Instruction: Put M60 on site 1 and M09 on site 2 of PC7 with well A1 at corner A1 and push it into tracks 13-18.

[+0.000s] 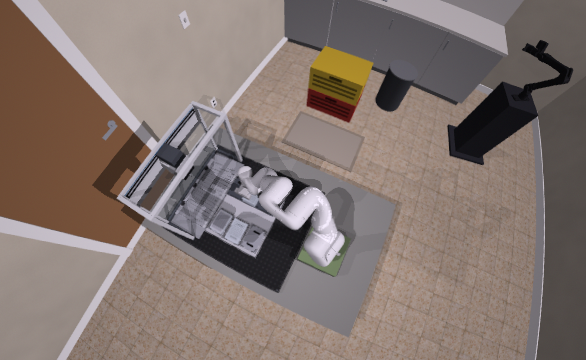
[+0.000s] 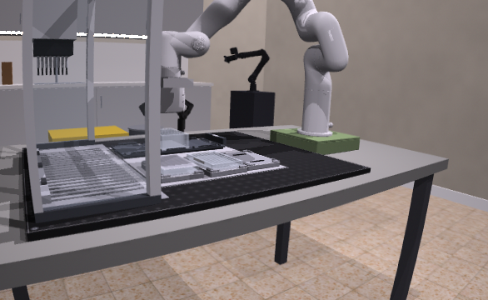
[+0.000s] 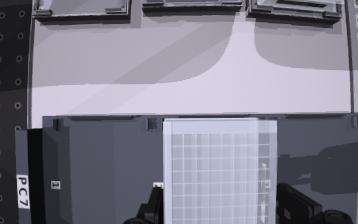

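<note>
Now: the deep-well block M09 40 mm below my hand. The rest, counted from my hand: plate carrier PC7: 10 mm behind, 40 mm below; plate nest S1: 80 mm behind, 260 mm to the left, 50 mm below; frame post: 270 mm ahead, 350 mm to the left, 190 mm above.
</note>
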